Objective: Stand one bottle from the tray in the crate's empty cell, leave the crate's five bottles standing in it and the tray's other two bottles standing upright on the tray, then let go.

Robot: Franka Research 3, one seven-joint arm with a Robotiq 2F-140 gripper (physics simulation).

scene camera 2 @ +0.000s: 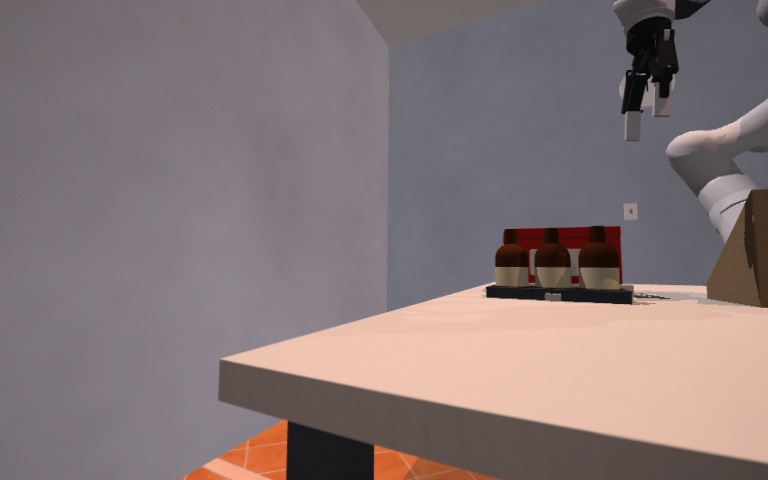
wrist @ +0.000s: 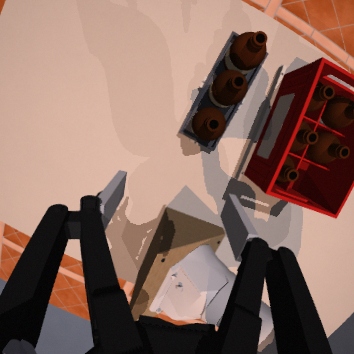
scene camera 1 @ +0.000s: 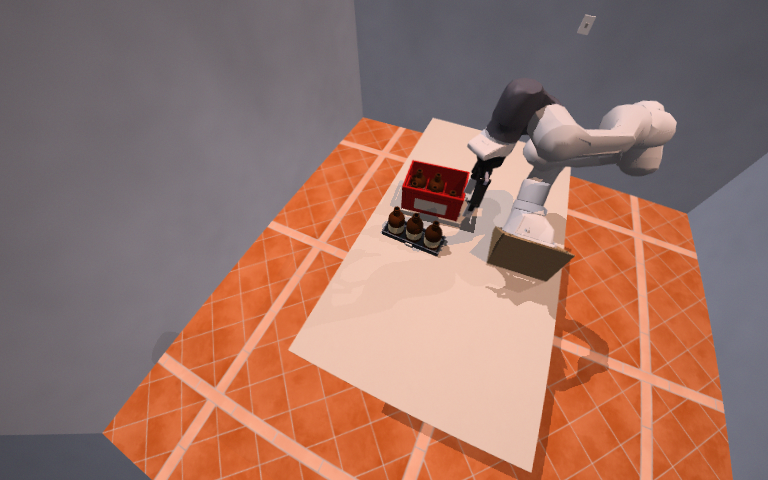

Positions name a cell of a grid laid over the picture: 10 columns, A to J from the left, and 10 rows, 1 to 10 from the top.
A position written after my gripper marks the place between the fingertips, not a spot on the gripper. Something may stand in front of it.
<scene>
my gripper: scene camera 2 I3; wrist E6; scene camera 1 G5
</scene>
